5 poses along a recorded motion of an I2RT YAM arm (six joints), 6.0 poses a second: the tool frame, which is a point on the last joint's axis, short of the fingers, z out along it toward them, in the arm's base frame.
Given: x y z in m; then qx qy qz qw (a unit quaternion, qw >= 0).
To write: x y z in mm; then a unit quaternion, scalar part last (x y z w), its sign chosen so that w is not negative. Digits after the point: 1 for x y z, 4 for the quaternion.
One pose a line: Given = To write
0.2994, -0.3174, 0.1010, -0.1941, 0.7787, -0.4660, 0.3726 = 299.4, -317.4, 101.0, -0.1941, 0.7787, -0.4660, 0.3726
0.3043, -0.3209, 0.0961, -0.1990, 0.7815, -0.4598, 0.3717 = 304.3, -320.9, 96.1, -0.1990, 0.7815, -0.4598, 0.3717
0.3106, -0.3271, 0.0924, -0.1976, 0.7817, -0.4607, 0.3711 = 310.6, -327.1, 92.4, -0.1976, 0.7817, -0.4607, 0.3711
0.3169, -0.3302, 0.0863, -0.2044, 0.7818, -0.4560, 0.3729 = 316.9, -330.2, 86.3, -0.2044, 0.7818, -0.4560, 0.3729
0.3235, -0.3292, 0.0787, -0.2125, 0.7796, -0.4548, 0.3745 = 323.5, -329.2, 78.7, -0.2125, 0.7796, -0.4548, 0.3745
